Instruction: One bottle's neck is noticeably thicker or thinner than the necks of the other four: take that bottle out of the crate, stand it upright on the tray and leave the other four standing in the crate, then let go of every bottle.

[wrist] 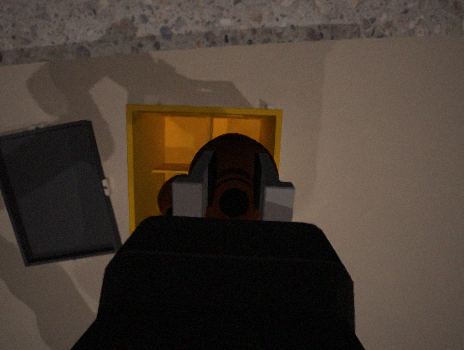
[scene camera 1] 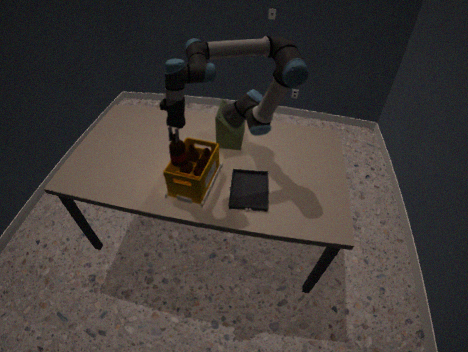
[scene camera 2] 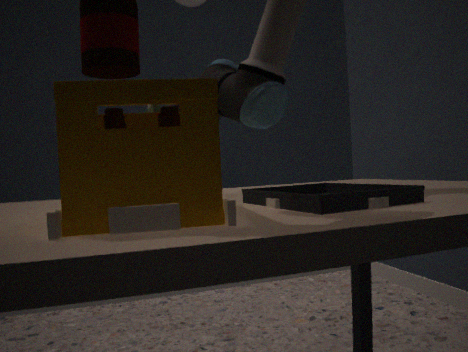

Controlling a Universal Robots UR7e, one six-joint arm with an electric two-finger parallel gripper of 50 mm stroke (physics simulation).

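Pixels of known places: gripper, fingertip midpoint: (wrist: 235, 169) (scene camera 1: 174, 140); arm's base at its link origin: (scene camera 1: 231, 117).
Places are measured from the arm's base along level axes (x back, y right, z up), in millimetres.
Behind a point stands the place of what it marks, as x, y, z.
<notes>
My gripper (scene camera 1: 173, 135) {-464, 218, 180} (wrist: 235, 169) {-464, 218, 180} is shut on the neck of a dark brown bottle with a red label (scene camera 1: 177, 152) {-485, 204, 130} (scene camera 2: 110, 37) {-484, 219, 76} (wrist: 234, 150) {-473, 220, 154}. The bottle hangs upright over the yellow crate (scene camera 1: 184, 187) {-521, 187, -59} (scene camera 2: 140, 165) {-519, 197, -82} (wrist: 205, 109) {-516, 196, 17}, its base a little above the rim in scene camera 2. Other brown bottles stand in the crate, one at its front (scene camera 1: 186, 167) {-404, 196, -40} and one at its right side (scene camera 1: 201, 166) {-411, 117, -21}; part of one bottle (wrist: 167, 196) {-412, 114, -33} shows beside the fingers in the wrist view. Their necks are too dark to compare. The black tray (scene camera 1: 249, 190) {-433, -127, -153} (scene camera 2: 370, 200) {-560, -108, -146} (wrist: 60, 195) {-429, -124, -153} holds no bottle.
The tray lies to the right of the crate in scene camera 1, with a gap between them. Light blocks (scene camera 2: 144, 218) {-531, 198, -142} (scene camera 2: 378, 202) {-563, -119, -149} sit against the crate and the tray. A green block (scene camera 1: 230, 135) {-111, -5, -53} stands behind the crate by the arm's base.
</notes>
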